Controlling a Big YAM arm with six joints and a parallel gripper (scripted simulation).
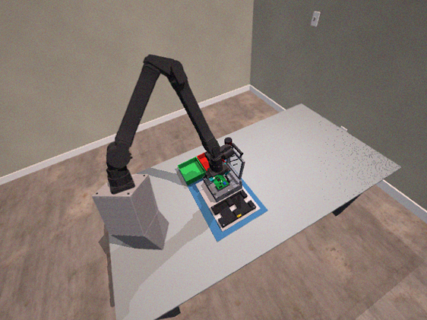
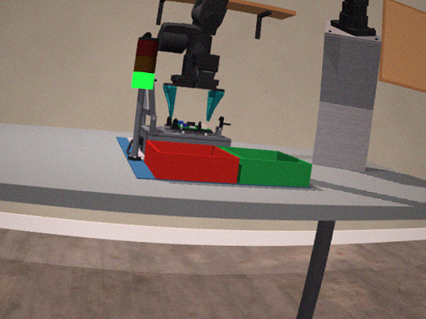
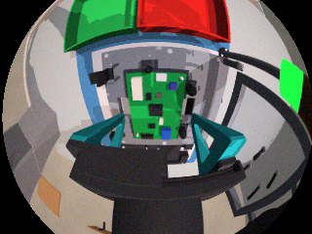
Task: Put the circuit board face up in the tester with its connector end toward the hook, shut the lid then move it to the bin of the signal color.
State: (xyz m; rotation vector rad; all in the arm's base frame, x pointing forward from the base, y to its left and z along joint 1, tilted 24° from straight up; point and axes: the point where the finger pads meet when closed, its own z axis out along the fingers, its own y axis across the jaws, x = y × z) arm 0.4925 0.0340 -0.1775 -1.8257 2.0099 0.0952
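Right now my hand is 2 cm above the green circuit board. From my hand the other things lie so: tester lid 11 cm ahead, 1 cm to the right, 9 cm above; tester plate 3 cm below; latch hook 6 cm behind, 6 cm to the left, 1 cm below.
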